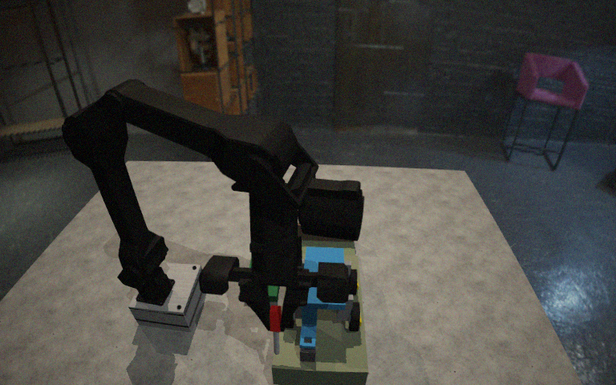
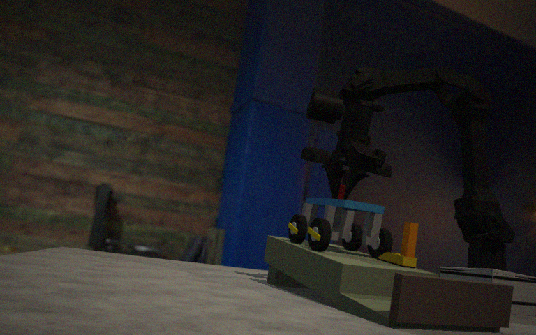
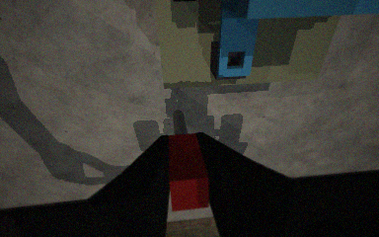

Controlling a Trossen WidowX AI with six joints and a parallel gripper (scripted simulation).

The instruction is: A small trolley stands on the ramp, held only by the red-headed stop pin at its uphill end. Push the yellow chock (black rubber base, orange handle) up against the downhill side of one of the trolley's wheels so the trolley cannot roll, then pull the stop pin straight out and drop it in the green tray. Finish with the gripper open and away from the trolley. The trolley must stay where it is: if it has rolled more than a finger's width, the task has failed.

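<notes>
Now: gripper tip 23 cm to the right of the green tray, 18 cm above it and 9 cm past it. The rest, counted from my gripper tip: trolley: 13 cm to the left, 6 cm below, 5 cm ahead; ramp: 13 cm to the left, 13 cm below, 5 cm ahead; red-headed stop pin: right at my gripper tip.
</notes>
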